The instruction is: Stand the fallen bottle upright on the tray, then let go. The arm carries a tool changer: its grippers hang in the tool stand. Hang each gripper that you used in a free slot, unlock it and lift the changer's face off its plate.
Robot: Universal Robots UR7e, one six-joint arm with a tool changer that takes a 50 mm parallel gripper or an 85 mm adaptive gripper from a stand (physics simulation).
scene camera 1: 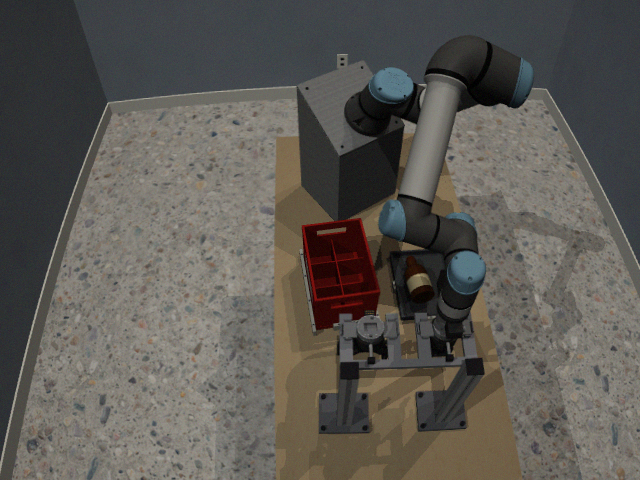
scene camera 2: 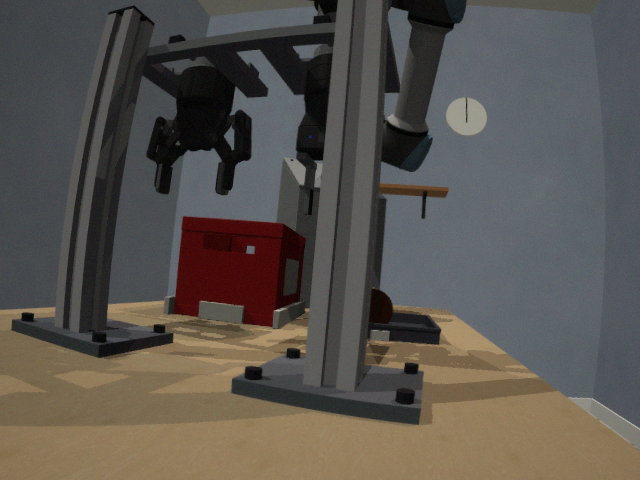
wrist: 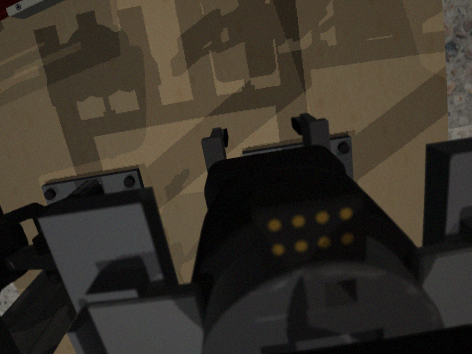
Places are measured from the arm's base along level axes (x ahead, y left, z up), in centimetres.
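Where they show: arm's base, origin of the base link: (scene camera 1: 366, 114).
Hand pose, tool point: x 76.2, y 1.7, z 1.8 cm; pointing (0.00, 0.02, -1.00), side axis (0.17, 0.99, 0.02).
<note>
Things, the pixels of their centre, and the offset from my tool point.
- brown bottle with a cream label, body centre: (scene camera 2: 369, 306) (scene camera 1: 416, 277) dx -33.7, dy +7.0, dz -34.9 cm
- dark tray, body centre: (scene camera 2: 382, 323) (scene camera 1: 424, 282) dx -32.9, dy +9.8, dz -37.8 cm
- red crate, body centre: (scene camera 2: 247, 271) (scene camera 1: 338, 273) dx -36.6, dy -18.0, dz -30.3 cm
The brown bottle with a cream label (scene camera 1: 418, 281) (scene camera 2: 382, 305) lies on its side in the dark tray (scene camera 1: 393, 268) (scene camera 2: 413, 333), neck towards the robot's base. The parallel gripper (scene camera 2: 309, 200) (wrist: 261, 129) hangs fingers down in the right slot of the tool stand (scene camera 1: 403, 363) (scene camera 2: 346, 206) (wrist: 100, 245); its fingers are apart with nothing between them. The top of its plate (wrist: 320, 310) and gold contacts show in the wrist view, so the changer's face appears to be off the plate, close above it. The adaptive gripper (scene camera 2: 194, 181) hangs open in the left slot.
A red crate (scene camera 1: 341, 304) (scene camera 2: 227, 279) with compartments stands left of the tray, between low grey guides. The grey pedestal (scene camera 1: 320, 155) bears the arm at the back. The stand's two posts rise from dark foot plates on the tan top. The stand's forks flank the parallel gripper closely.
</note>
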